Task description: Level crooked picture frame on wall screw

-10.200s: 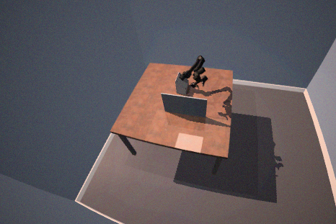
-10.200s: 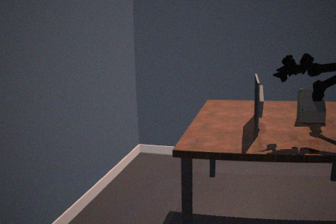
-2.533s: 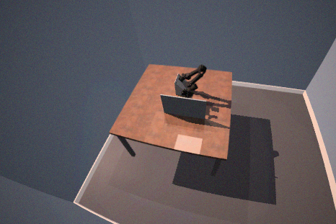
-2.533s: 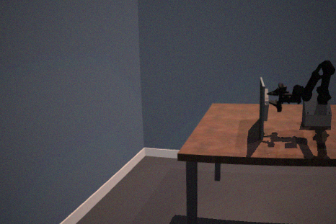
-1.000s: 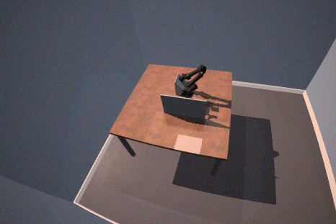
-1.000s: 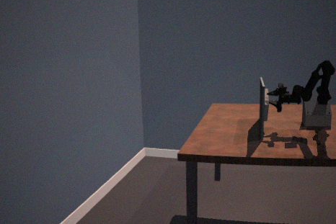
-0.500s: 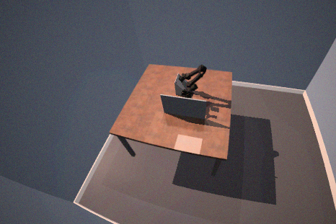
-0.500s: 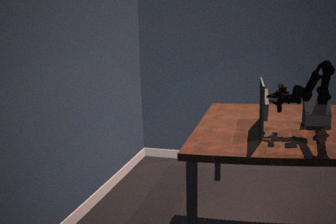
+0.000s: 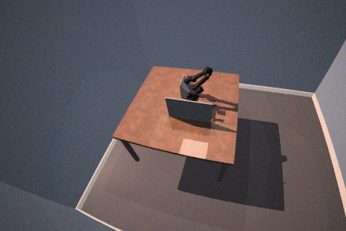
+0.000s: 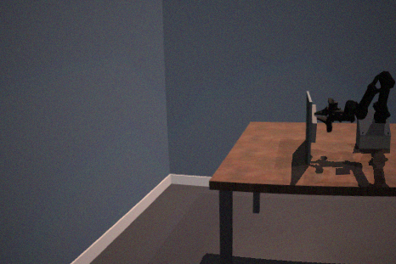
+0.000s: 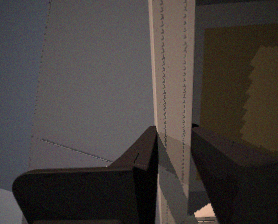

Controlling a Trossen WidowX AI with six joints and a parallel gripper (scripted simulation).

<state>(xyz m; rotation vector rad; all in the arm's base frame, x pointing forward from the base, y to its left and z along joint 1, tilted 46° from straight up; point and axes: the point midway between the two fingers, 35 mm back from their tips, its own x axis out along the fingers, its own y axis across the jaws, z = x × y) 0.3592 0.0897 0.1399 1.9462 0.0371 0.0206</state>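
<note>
Right now the picture frame is 5 cm below my gripper tip, 2 cm to the right of it and 1 cm ahead of it. From my gripper tip the other things lie so: grey wall panel (5 cm below, 2 cm to the right, 2 cm ahead).
</note>
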